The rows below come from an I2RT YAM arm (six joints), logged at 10 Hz.
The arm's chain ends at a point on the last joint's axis. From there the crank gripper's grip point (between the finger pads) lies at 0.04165 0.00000 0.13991 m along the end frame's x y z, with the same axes.
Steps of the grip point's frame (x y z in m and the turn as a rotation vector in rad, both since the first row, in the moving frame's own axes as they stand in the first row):
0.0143 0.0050 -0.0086 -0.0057 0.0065 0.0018
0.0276 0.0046 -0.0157 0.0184 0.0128 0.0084
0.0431 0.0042 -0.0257 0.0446 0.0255 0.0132
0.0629 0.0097 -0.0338 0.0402 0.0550 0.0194
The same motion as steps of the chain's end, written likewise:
0.0134 0.0041 -0.0083 -0.0057 0.0065 0.0018
0.0258 0.0068 -0.0151 0.0184 0.0128 0.0084
0.0395 0.0098 -0.0245 0.0446 0.0255 0.0132
0.0552 0.0144 -0.0312 0.0402 0.0550 0.0194

